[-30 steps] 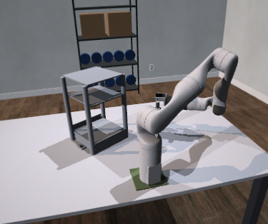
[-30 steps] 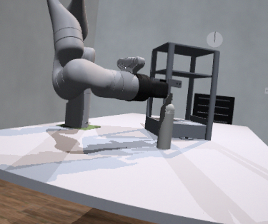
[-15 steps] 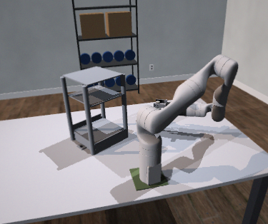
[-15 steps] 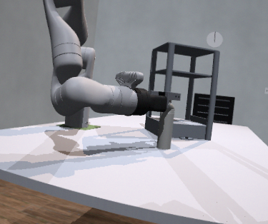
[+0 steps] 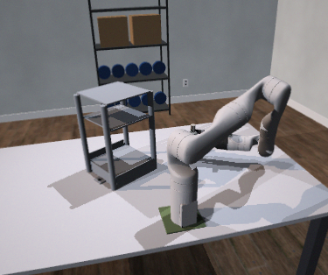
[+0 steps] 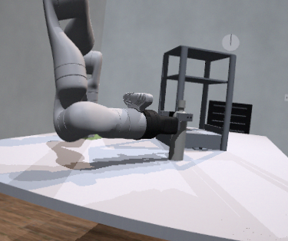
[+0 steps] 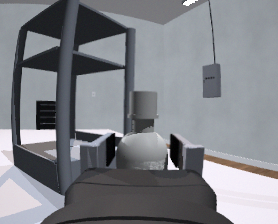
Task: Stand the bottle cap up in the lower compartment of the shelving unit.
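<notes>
My gripper is now 10 mm above the grey bottle. Round my hand: shelving unit: 40 mm ahead, 350 mm to the left, 60 mm above.
</notes>
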